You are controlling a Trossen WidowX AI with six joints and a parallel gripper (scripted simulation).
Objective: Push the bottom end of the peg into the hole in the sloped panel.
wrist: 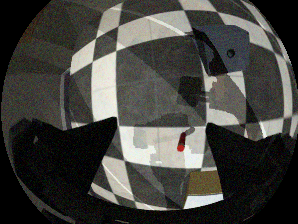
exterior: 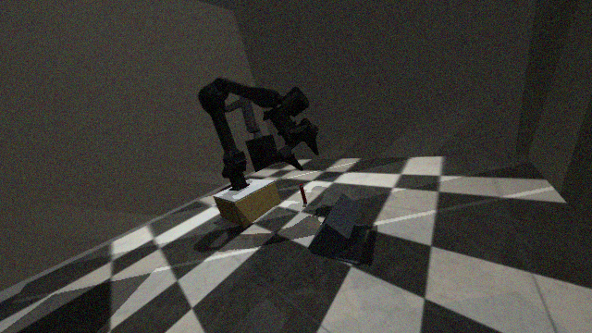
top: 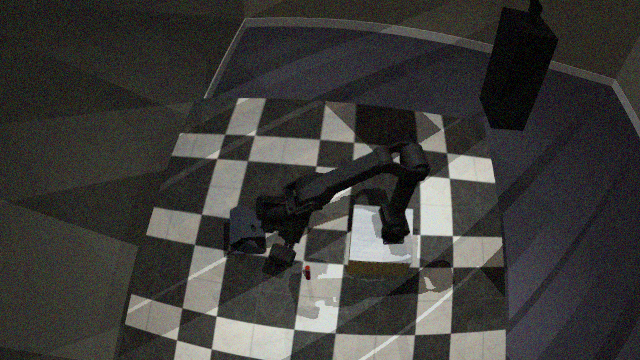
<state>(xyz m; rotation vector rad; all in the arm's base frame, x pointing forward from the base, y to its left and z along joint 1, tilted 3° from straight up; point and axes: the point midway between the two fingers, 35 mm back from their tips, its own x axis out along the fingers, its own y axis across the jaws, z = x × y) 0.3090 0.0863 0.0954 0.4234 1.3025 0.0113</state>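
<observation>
The red peg is 60 mm behind my gripper tip and 110 mm below it. The rest, counted from my gripper tip: dark sloped panel (130 mm ahead, 150 mm to the right, 130 mm below).
</observation>
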